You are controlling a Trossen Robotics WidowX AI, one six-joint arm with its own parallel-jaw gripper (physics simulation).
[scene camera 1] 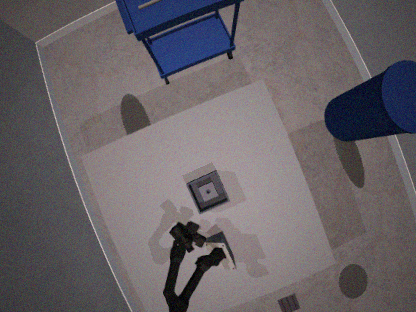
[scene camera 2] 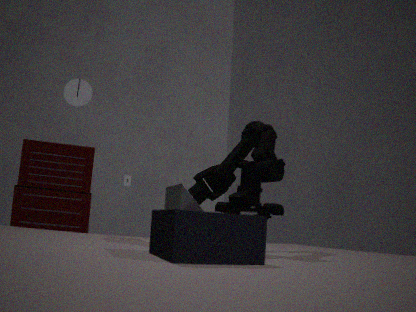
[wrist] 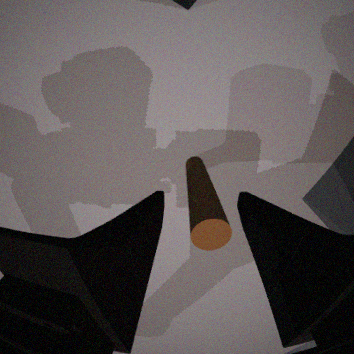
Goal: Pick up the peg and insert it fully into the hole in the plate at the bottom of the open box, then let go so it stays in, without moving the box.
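Seen in the pictures: gripper, between the fingertips: [wrist: 201,198]; arm's base, origin of its link: [scene camera 1: 220,252] [scene camera 2: 189,201].
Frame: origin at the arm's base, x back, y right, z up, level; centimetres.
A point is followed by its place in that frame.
Note:
The peg [wrist: 207,215] @(x -16.8, y -10.9, z -6.0 cm) stands upright on the table in the wrist view, with an orange-brown top and dark brown side. My gripper [wrist: 201,198] @(x -15.6, y -12.0, z -10.2 cm) [scene camera 1: 187,236] @(x -15.6, y -12.0, z -10.2 cm) is partly open and points down over it. The peg shows between the two black fingers with a gap on each side, so it is not gripped. The peg does not show in the scene views. The open dark box [scene camera 1: 220,185] @(x -33.2, y 14.6, z -13.0 cm) [scene camera 2: 215,237] @(x -42.7, y 7.8, z -8.7 cm) stands on the table apart from the gripper. A pale plate [scene camera 1: 203,189] @(x -35.5, y 4.6, z -8.0 cm) with a small central hole [scene camera 1: 208,192] lies at its bottom. In scene camera 2 the box hides the fingertips.
A grey wedge-shaped block [scene camera 1: 220,239] @(x -6.3, y 2.7, z -2.1 cm) [scene camera 2: 181,198] @(x -6.1, y 4.3, z 0.3 cm) [wrist: 334,197] @(x -6.2, y -5.9, z -11.1 cm) stands close beside the gripper, with a pale part next to it. The arm [scene camera 1: 173,272] @(x -8.4, y -20.6, z 20.8 cm) reaches over the pale table [scene camera 1: 240,125] @(x -62.1, y 40.6, z -13.8 cm). A blue cart [scene camera 1: 192,47] and a blue cylinder [scene camera 1: 365,110] stand beyond the table.

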